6 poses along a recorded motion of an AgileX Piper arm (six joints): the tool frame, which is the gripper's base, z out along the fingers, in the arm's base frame.
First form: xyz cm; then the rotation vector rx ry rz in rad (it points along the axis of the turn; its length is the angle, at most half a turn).
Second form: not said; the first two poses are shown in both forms.
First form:
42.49, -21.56, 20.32, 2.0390, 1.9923, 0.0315
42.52, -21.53, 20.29, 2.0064, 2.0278, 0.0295
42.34, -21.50, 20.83, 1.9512, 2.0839, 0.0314
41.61, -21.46, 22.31, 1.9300, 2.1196, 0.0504
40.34, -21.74, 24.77, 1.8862, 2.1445, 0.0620
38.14, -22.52, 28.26, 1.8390, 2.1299, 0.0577
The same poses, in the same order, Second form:
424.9, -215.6, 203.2, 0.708, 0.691, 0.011, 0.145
425.2, -215.3, 202.9, 0.696, 0.703, 0.010, 0.144
423.4, -215.0, 208.3, 0.676, 0.722, 0.011, 0.143
416.1, -214.6, 223.1, 0.667, 0.732, 0.017, 0.137
403.4, -217.4, 247.7, 0.654, 0.743, 0.021, 0.142
381.4, -225.2, 282.6, 0.645, 0.747, 0.020, 0.163

